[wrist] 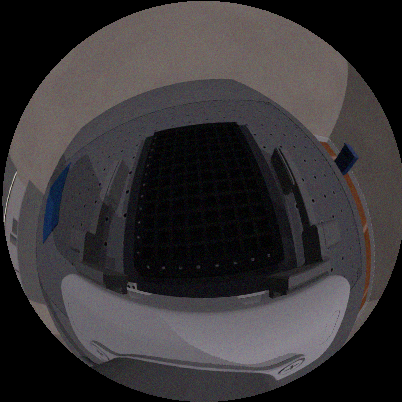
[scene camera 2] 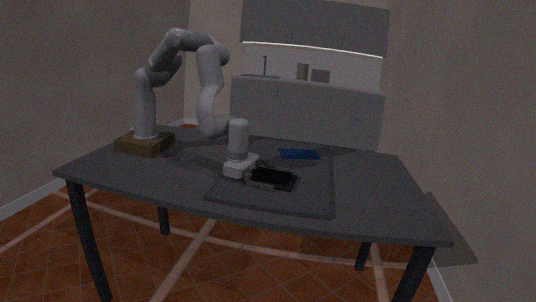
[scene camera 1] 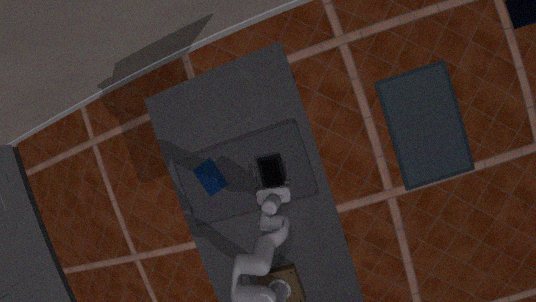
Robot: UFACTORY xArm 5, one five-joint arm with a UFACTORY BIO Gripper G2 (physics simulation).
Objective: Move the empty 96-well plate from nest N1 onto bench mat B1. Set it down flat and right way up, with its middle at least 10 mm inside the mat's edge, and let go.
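Frame: origin at the arm's base, x ahead, y left, z up, level; centimetres.
Seen in the pictures: hand at its tool point: [wrist: 194, 170] [scene camera 2: 275, 178] [scene camera 1: 270, 169]; arm's base at its link origin: [scene camera 2: 146, 136] [scene camera 1: 279, 289].
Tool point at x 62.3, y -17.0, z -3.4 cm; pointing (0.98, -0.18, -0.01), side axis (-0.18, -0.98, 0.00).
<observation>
Pixels of each thing's top centre, then the offset from my tool point to it. "spot": a spot on its surface instead. Level surfaces: height alone.
- black 96-well plate at its top centre: [wrist: 198, 170] [scene camera 2: 271, 173] [scene camera 1: 271, 172] dx -1.5, dy -0.2, dz +1.6 cm
- dark nest N1 at a spot on its surface: [wrist: 131, 235] spot: dx -4.4, dy +5.5, dz +0.2 cm
- blue bench mat B1 at its surface level: dz -0.8 cm
- dark perforated board at its surface level: dz -1.0 cm
- grey table at its surface level: dz -2.3 cm
The black 96-well plate [scene camera 1: 271, 170] [scene camera 2: 272, 176] [wrist: 205, 200] sits flat, wells up, in the dark nest N1 [wrist: 131, 235]. My gripper [scene camera 1: 270, 169] [scene camera 2: 276, 179] [wrist: 201, 170] is open, with one finger along each long side of the plate. In the wrist view a gap shows between each finger and the plate. How high the fingertips are against the plate's sides is hard to tell in the dim light. The blue bench mat B1 [scene camera 1: 210, 177] [scene camera 2: 298, 153] [wrist: 56, 202] lies to the left of the plate in the first scene view, turned at an angle.
A dark perforated board [scene camera 1: 300, 150] [scene camera 2: 317, 202] lies under the nest and mat on the grey table [scene camera 1: 235, 75] [scene camera 2: 385, 200]. The arm's base stands on a wooden block [scene camera 1: 295, 280] [scene camera 2: 142, 145] at one end. The table edge lies beyond the nest, on the side away from the mat.
</observation>
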